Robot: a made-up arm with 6 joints.
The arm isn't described. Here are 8 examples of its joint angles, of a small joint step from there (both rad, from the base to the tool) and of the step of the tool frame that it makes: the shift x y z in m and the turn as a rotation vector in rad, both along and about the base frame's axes.
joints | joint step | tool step
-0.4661 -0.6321 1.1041 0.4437 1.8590 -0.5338 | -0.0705 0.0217 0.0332 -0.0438 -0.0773 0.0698 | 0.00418 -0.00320 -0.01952 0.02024 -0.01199 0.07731
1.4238 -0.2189 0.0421 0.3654 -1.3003 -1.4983 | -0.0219 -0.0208 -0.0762 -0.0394 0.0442 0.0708 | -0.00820 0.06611 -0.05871 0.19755 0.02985 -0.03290
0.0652 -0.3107 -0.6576 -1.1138 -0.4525 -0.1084 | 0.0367 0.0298 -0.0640 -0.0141 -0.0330 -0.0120 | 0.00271 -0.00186 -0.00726 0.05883 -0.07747 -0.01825
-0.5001 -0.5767 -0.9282 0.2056 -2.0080 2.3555 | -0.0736 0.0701 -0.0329 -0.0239 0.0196 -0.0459 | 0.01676 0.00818 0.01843 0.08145 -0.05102 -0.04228
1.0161 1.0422 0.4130 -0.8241 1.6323 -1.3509 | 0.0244 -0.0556 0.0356 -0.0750 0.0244 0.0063 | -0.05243 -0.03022 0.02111 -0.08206 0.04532 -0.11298
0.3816 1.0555 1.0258 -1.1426 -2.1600 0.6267 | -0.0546 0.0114 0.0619 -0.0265 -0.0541 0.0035 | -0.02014 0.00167 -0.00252 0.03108 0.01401 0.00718
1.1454 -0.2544 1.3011 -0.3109 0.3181 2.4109 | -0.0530 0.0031 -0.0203 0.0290 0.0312 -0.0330 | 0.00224 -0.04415 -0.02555 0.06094 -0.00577 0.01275
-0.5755 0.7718 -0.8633 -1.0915 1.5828 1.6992 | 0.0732 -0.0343 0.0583 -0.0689 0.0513 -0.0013 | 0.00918 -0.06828 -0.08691 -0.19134 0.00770 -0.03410
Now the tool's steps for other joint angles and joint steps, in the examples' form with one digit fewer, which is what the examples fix.
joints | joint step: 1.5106 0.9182 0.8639 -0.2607 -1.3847 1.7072 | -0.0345 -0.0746 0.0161 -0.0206 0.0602 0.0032
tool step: 0.0025 -0.0298 0.0070 0.0736 -0.0250 -0.1274
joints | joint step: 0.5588 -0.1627 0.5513 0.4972 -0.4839 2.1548 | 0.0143 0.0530 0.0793 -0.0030 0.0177 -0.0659
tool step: 0.0262 -0.0122 0.0613 -0.1360 0.0050 0.0366
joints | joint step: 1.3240 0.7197 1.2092 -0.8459 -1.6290 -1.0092 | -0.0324 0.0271 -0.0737 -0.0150 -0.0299 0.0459
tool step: 0.0357 -0.0122 -0.0388 0.1008 0.0585 0.0395
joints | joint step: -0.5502 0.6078 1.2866 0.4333 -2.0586 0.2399 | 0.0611 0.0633 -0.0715 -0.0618 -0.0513 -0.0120
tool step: 0.0219 -0.0001 -0.0212 -0.0507 -0.0857 0.0559
